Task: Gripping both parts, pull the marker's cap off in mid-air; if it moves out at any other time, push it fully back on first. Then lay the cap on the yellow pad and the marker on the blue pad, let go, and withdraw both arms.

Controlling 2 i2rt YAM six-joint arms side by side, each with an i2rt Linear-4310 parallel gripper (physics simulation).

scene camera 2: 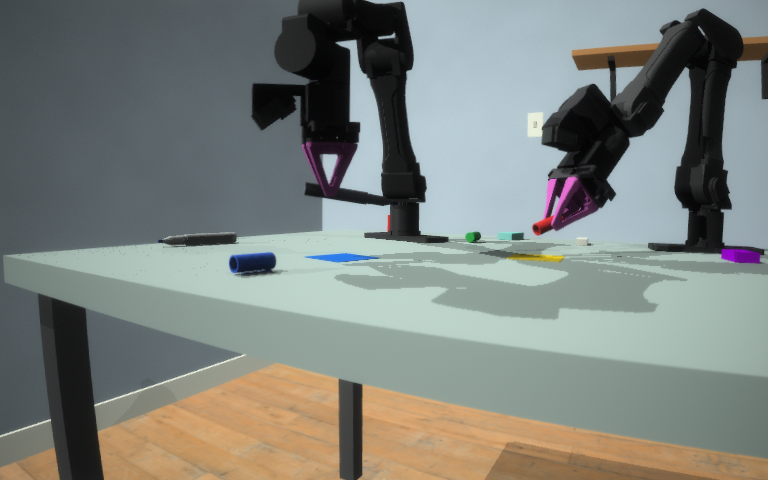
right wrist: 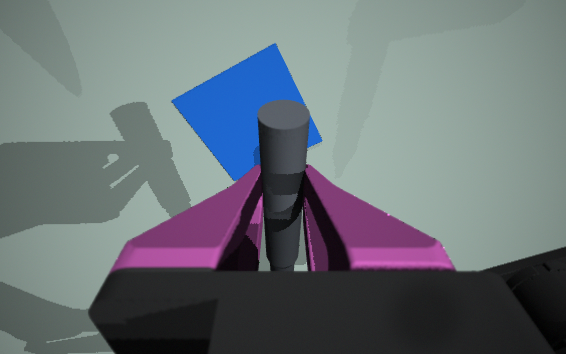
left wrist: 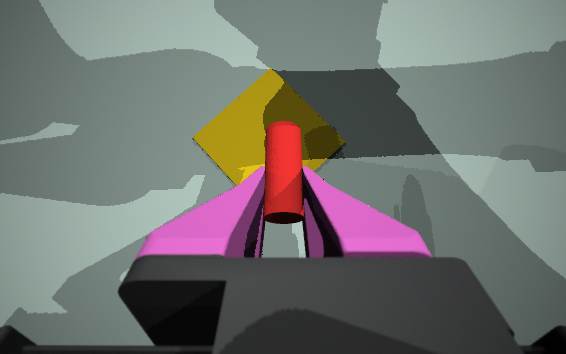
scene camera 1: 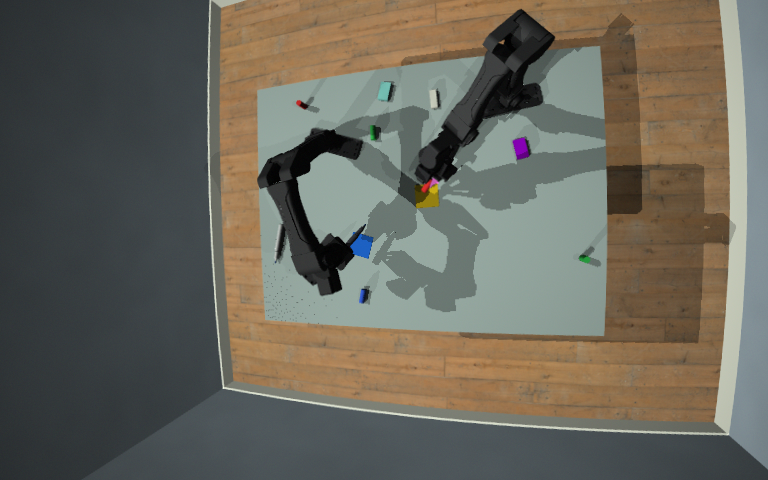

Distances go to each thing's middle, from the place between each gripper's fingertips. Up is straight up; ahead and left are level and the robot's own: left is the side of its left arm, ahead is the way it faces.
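Labels:
From my left hand: blue pad (right wrist: 223, 110), 15 cm ahead, 27 cm to the right, 4 cm below. Blue cap (scene camera 2: 254, 262), 33 cm ahead, 29 cm to the right, 3 cm below. Dark grey marker (scene camera 2: 310, 189), 13 cm ahead, 27 cm to the right, 4 cm above. Yellow pad (left wrist: 235, 139), 3 cm ahead, 2 cm to the right, 4 cm below.
From my right hand: yellow pad, 120 mm behind, 280 mm to the left, 80 mm below. Blue cap, 180 mm ahead, 70 mm below. Dark grey marker, 20 mm behind, 20 mm to the left. Blue pad, 20 mm to the left, 80 mm below.

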